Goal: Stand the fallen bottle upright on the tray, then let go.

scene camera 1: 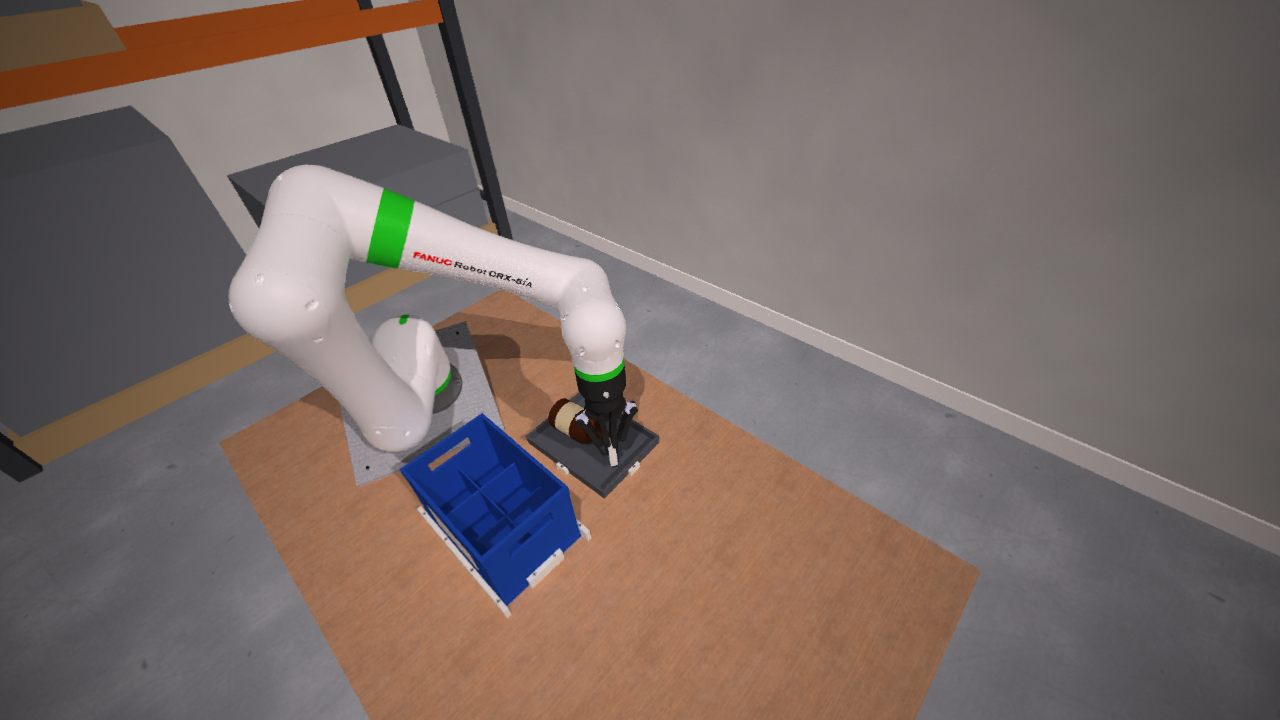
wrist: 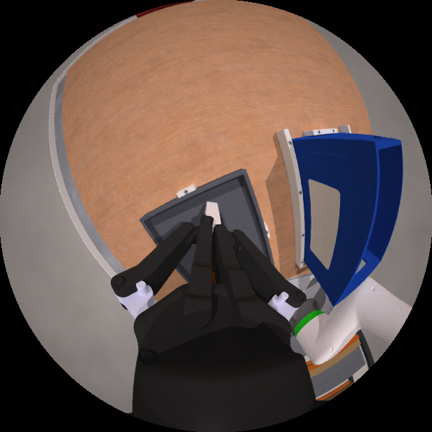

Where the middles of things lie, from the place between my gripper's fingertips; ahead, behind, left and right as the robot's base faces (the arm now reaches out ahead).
Labels:
Now: the brown bottle [scene camera 1: 562, 415] 12 cm behind my hand, 3 cm to the left of it and 1 cm above it.

